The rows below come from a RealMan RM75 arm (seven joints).
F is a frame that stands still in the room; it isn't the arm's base.
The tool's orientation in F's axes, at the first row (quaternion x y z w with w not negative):
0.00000, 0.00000, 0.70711, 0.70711
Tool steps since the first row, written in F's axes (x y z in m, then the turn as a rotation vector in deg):
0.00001, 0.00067, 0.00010, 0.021, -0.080, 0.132
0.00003, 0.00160, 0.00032, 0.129, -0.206, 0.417
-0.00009, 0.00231, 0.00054, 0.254, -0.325, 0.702
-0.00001, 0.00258, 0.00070, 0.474, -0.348, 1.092
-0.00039, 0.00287, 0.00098, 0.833, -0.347, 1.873
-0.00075, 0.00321, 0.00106, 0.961, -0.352, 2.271
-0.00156, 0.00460, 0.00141, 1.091, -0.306, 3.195
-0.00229, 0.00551, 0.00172, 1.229, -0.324, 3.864
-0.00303, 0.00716, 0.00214, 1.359, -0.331, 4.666
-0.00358, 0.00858, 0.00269, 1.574, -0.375, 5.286
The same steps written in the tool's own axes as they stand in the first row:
0.00067, -0.00001, 0.00010, -0.080, -0.021, 0.132
0.00160, -0.00003, 0.00032, -0.206, -0.129, 0.417
0.00231, 0.00009, 0.00054, -0.325, -0.254, 0.702
0.00258, 0.00001, 0.00070, -0.348, -0.474, 1.092
0.00287, 0.00039, 0.00098, -0.347, -0.833, 1.873
0.00321, 0.00075, 0.00106, -0.352, -0.961, 2.271
0.00460, 0.00156, 0.00141, -0.306, -1.091, 3.195
0.00551, 0.00229, 0.00172, -0.324, -1.229, 3.864
0.00716, 0.00303, 0.00214, -0.331, -1.359, 4.666
0.00858, 0.00358, 0.00269, -0.375, -1.574, 5.286

